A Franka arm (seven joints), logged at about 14 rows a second.
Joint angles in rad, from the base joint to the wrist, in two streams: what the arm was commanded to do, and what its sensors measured. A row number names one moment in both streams.
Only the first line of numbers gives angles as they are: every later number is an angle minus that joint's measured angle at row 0.
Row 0, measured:
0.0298 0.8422 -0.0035 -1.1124 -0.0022 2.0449 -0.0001
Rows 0 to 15, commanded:
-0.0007 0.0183 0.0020 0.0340 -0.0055 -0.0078 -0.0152
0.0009 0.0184 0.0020 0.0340 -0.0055 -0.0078 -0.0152
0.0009 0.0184 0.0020 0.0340 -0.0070 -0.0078 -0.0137
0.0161 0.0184 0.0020 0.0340 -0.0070 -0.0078 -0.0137
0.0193 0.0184 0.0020 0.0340 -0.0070 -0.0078 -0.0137
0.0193 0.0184 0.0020 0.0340 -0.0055 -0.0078 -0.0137
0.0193 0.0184 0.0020 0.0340 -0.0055 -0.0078 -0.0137
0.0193 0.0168 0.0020 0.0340 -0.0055 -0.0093 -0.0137
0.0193 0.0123 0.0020 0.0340 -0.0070 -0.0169 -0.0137
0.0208 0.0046 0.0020 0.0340 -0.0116 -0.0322 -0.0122
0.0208 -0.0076 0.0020 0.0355 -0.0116 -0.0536 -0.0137
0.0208 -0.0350 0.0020 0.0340 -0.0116 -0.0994 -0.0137
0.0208 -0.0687 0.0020 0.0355 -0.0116 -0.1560 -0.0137
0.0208 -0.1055 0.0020 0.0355 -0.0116 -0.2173 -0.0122
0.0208 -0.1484 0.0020 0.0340 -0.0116 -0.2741 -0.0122
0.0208 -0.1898 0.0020 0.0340 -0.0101 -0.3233 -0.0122
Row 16, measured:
0.0177 -0.0759 0.0011 0.0554 -0.0012 -0.2209 -0.0003
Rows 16 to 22, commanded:
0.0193 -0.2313 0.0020 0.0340 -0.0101 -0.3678 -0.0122
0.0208 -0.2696 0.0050 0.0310 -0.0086 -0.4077 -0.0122
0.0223 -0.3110 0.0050 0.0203 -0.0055 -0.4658 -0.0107
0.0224 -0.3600 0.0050 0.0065 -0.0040 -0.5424 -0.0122
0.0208 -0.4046 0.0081 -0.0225 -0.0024 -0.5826 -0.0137
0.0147 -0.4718 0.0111 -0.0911 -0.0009 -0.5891 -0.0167
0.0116 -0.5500 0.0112 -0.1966 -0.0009 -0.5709 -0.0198
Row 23, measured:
0.0176 -0.3925 0.0069 0.0072 -0.0008 -0.5868 -0.0004
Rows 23 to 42, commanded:
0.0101 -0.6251 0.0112 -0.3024 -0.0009 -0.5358 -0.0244
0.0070 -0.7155 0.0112 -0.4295 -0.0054 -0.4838 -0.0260
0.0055 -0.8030 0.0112 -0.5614 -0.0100 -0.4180 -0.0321
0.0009 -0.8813 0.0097 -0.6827 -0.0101 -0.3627 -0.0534
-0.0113 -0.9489 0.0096 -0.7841 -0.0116 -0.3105 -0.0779
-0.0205 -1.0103 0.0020 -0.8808 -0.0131 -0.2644 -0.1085
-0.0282 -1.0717 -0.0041 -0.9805 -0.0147 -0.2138 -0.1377
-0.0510 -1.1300 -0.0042 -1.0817 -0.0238 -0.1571 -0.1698
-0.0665 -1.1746 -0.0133 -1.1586 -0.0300 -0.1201 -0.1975
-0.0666 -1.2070 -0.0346 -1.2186 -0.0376 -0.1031 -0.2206
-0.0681 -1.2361 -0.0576 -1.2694 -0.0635 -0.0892 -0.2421
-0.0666 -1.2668 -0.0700 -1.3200 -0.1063 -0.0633 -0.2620
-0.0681 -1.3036 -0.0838 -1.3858 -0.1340 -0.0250 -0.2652
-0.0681 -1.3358 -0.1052 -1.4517 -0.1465 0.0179 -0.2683
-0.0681 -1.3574 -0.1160 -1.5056 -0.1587 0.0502 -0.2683
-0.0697 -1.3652 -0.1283 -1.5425 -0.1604 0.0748 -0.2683
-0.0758 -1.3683 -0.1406 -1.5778 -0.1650 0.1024 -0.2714
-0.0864 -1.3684 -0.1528 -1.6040 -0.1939 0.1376 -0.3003
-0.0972 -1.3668 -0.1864 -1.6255 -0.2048 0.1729 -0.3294
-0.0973 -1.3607 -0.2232 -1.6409 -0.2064 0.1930 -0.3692
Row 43, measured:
-0.0806 -1.3255 -0.1670 -1.5965 -0.1801 0.1451 -0.2872
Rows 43 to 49, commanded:
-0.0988 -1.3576 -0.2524 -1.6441 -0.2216 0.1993 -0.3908
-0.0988 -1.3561 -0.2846 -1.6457 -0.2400 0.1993 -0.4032
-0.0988 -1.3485 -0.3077 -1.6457 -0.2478 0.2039 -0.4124
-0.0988 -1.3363 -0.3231 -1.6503 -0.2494 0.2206 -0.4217
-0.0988 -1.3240 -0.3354 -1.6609 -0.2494 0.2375 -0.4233
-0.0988 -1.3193 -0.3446 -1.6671 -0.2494 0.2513 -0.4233
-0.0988 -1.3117 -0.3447 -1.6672 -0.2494 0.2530 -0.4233
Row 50, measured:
-0.0963 -1.3184 -0.3356 -1.6551 -0.2309 0.2209 -0.4039
